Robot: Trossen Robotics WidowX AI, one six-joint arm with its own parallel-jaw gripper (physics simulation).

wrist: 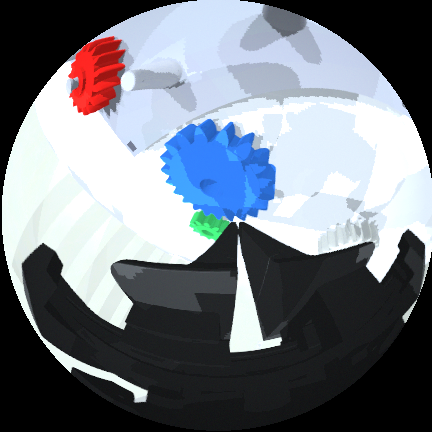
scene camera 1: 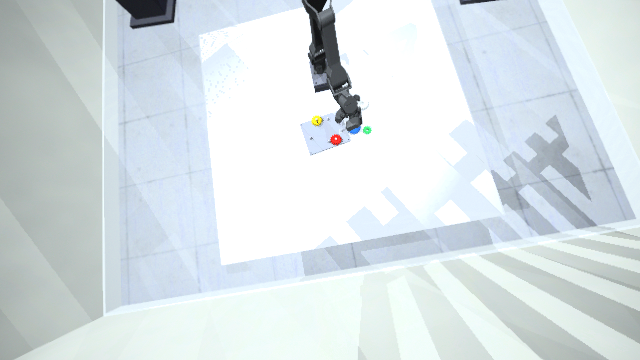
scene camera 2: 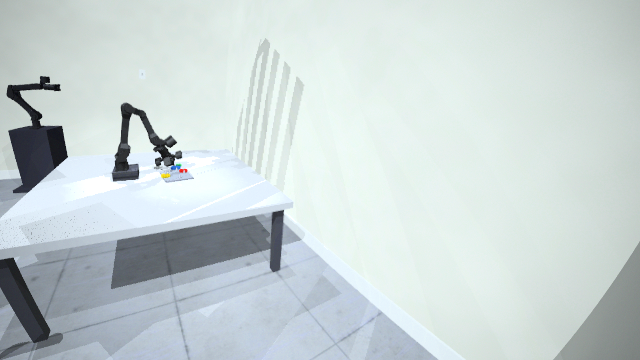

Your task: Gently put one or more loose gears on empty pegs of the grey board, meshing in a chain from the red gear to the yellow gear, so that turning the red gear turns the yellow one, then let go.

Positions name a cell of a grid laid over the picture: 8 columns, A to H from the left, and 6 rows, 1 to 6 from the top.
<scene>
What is the gripper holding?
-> Nothing.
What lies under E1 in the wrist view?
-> A grey board.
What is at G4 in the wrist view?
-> A white gear.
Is the gripper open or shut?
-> Shut.
</scene>
